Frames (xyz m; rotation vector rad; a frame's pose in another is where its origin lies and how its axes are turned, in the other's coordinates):
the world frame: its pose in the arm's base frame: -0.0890 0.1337 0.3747 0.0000 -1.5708 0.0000
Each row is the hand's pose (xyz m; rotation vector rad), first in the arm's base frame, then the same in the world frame.
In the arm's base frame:
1: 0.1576 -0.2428 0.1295 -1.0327 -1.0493 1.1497
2: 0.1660 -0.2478 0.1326 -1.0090 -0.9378 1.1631
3: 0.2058 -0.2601 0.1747 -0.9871 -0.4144 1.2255
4: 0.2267 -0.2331 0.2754 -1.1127 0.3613 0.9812
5: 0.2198 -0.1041 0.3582 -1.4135 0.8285 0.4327
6: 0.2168 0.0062 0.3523 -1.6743 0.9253 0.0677
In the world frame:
1: -0.2452 -0.3765 -0.2466 0.0781 0.2218 1.4571
2: -0.2421 -0.3815 -0.2550 0.1045 0.3313 1.4727
3: -0.2000 -0.3938 -0.2948 0.1734 0.8170 1.6090
4: -0.0993 -0.3668 -0.3157 -0.1068 1.5886 1.6999
5: -0.0165 -0.2378 -0.3088 -0.8533 2.0231 1.6062
6: -0.0224 -0.1275 -0.3058 -1.4115 1.9976 1.5304

